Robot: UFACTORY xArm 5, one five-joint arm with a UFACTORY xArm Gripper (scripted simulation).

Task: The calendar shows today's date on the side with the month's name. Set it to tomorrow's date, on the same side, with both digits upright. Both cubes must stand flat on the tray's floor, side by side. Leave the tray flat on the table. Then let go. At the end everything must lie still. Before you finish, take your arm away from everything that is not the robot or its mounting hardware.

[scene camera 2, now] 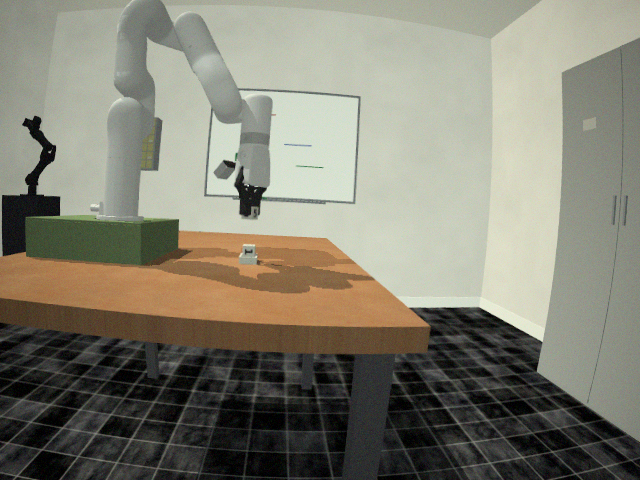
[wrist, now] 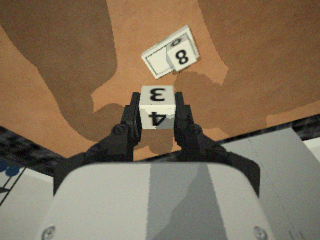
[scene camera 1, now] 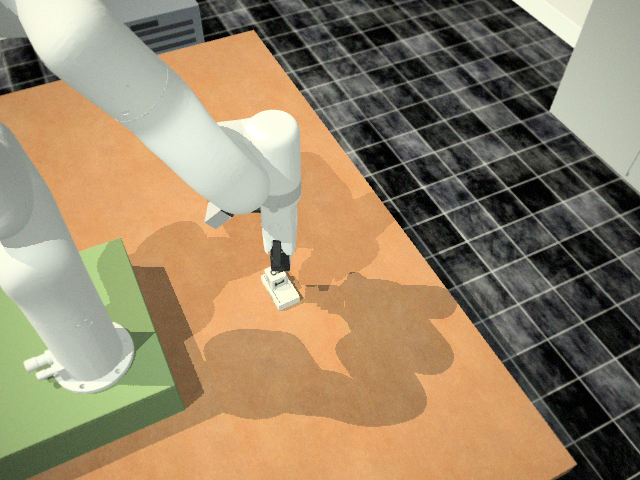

Path:
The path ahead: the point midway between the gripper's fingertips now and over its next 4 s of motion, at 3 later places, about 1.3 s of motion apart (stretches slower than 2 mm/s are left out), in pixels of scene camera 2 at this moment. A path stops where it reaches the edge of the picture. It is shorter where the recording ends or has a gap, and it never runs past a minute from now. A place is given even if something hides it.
My gripper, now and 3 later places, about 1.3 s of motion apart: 249, 215; 248, 240; 248, 249; 247, 254

